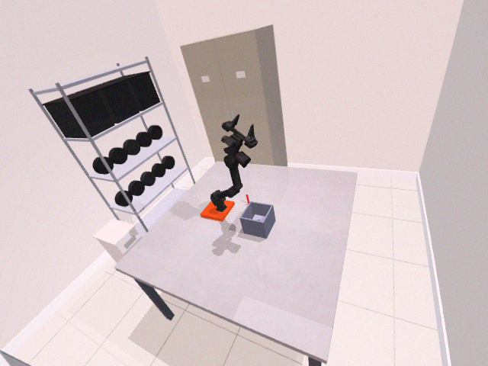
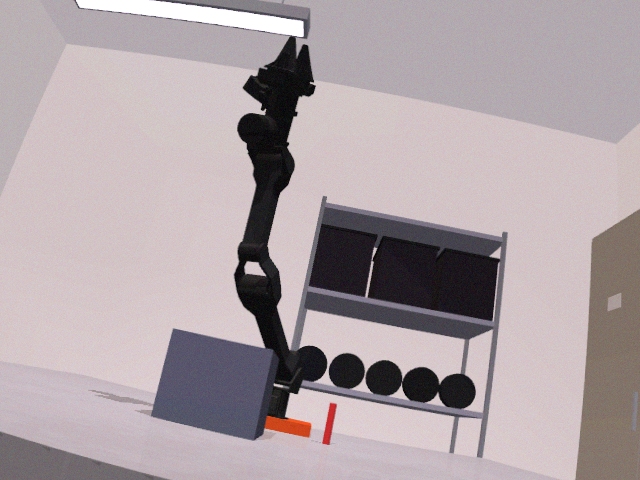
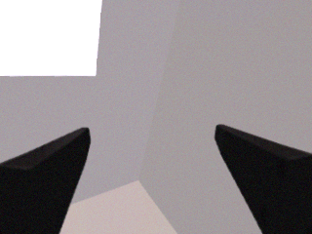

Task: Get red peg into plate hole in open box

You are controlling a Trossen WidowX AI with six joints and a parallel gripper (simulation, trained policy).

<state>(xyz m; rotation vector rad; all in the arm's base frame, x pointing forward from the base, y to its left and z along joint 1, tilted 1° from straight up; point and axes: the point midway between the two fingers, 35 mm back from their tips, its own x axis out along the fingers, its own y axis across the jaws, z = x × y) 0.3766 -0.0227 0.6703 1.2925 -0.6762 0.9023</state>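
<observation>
Now: the red peg 690 mm below my gripper tip, 250 mm behind it and 160 mm to the left of it. Also, from my gripper tip: pale plate: 680 mm below, 50 mm behind.
</observation>
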